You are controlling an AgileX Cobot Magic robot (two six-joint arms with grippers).
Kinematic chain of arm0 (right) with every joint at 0, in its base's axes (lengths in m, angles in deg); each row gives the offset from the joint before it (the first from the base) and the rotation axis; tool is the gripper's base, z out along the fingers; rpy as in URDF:
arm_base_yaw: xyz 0 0 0.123 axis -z
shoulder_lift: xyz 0 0 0 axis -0.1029 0.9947 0
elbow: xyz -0.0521 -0.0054 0.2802 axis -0.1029 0.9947 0
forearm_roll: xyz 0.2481 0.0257 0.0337 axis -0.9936 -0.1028 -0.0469
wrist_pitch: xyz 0 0 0 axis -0.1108 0.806 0.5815
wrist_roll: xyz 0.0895 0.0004 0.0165 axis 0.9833 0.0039 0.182
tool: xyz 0 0 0 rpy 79.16 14.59 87.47
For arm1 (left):
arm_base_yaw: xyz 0 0 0.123 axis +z
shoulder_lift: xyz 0 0 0 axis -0.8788 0.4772 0
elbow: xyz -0.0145 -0.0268 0.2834 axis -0.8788 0.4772 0
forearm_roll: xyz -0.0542 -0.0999 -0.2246 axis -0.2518 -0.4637 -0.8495
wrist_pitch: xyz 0 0 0 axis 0.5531 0.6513 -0.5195
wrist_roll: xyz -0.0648 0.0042 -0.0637 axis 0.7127 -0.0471 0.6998
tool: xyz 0 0 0 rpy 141.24 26.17 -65.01
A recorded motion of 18 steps. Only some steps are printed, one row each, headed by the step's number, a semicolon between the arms.
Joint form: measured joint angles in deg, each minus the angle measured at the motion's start. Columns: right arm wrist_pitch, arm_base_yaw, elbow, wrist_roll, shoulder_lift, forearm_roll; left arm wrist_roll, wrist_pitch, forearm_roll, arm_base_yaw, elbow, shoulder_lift.
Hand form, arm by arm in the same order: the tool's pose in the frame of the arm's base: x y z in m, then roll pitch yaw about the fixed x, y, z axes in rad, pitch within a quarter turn. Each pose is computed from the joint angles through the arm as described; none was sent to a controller.
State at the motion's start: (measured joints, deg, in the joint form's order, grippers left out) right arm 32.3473 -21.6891 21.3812 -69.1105 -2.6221 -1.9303; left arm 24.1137 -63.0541 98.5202 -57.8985 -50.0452 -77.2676
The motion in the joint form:
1: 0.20 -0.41 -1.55 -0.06 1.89 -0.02; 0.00 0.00 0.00 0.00 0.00 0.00
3: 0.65 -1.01 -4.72 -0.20 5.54 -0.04; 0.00 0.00 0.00 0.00 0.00 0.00
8: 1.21 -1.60 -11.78 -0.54 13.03 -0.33; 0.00 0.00 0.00 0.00 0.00 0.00
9: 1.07 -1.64 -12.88 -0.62 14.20 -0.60; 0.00 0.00 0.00 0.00 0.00 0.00
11: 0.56 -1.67 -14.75 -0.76 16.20 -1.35; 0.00 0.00 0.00 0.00 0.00 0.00
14: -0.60 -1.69 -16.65 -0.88 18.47 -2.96; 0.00 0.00 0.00 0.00 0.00 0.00
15: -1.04 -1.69 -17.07 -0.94 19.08 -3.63; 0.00 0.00 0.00 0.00 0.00 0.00
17: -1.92 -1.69 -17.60 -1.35 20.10 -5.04; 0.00 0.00 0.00 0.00 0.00 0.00
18: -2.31 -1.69 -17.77 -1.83 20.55 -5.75; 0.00 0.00 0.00 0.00 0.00 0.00
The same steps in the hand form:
1: 0.2222 0.1427 0.3020 2.7849 0.9349 -2.7968; 0.0507 0.0140 0.1775 3.1204 1.3054 -2.9775
3: 0.2351 0.1534 0.3020 2.7885 0.9211 -2.7775; 0.0507 0.0140 0.1775 3.1204 1.3054 -2.9775
8: 0.2645 0.1738 0.3017 2.7883 0.9071 -2.7598; 0.0507 0.0140 0.1775 3.1204 1.3054 -2.9775
9: 0.2695 0.1769 0.3015 2.7833 0.9078 -2.7651; 0.0507 0.0140 0.1775 3.1204 1.3054 -2.9775
11: 0.2784 0.1820 0.3012 2.7677 0.9118 -2.7847; 0.0507 0.0140 0.1775 3.1204 1.3054 -2.9775
14: 0.2888 0.1876 0.3000 2.7307 0.9175 -2.8333; 0.0507 0.0140 0.1775 3.1204 1.3054 -2.9775
15: 0.2916 0.1890 0.2993 2.7157 0.9183 -2.8530; 0.0507 0.0140 0.1775 3.1204 1.3054 -2.9775
17: 0.2962 0.1913 0.2973 2.6908 0.9194 -2.8864; 0.0507 0.0140 0.1775 3.1204 1.3054 -2.9775
18: 0.2981 0.1922 0.2960 2.6843 0.9205 -2.8953; 0.0507 0.0140 0.1775 3.1204 1.3054 -2.9775

